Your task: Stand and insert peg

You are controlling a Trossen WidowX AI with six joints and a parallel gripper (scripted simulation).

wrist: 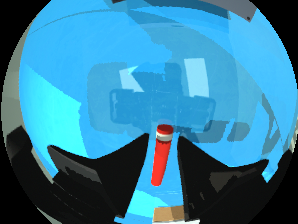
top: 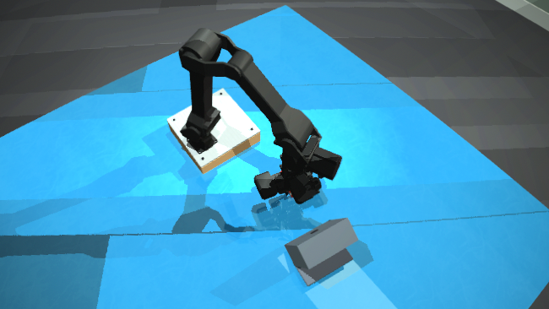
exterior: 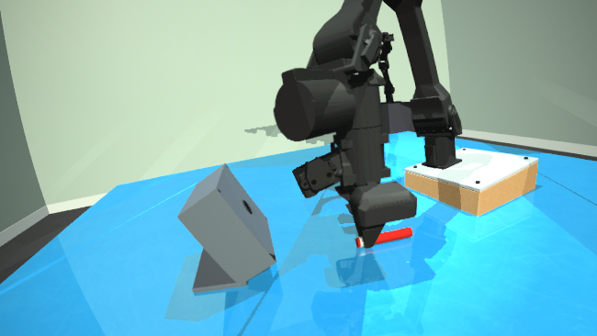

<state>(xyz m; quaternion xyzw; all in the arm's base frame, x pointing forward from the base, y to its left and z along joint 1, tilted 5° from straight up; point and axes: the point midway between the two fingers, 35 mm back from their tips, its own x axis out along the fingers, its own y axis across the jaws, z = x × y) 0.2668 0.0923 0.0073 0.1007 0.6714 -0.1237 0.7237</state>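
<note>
Now: gripper tip 10 mm past the red peg. Also, from my gripper tip: grey sloped panel (160 mm ahead, 70 mm to the right, 60 mm above).
</note>
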